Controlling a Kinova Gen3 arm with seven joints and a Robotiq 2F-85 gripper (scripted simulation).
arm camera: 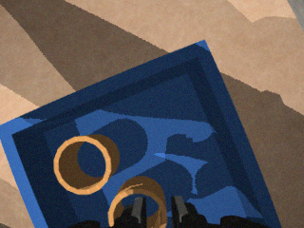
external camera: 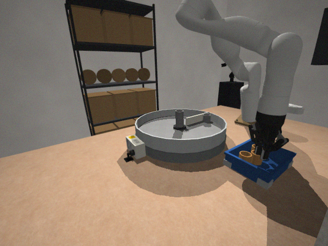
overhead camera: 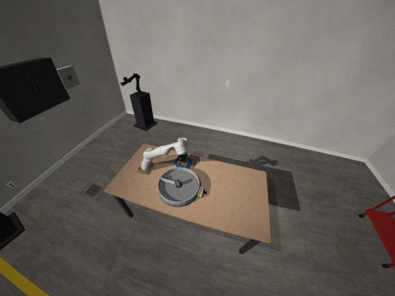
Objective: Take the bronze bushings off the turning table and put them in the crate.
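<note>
The blue crate is 30 mm below my hand. From my hand the other things lie so: grey turning table (150 mm ahead, 320 mm to the right).
</note>
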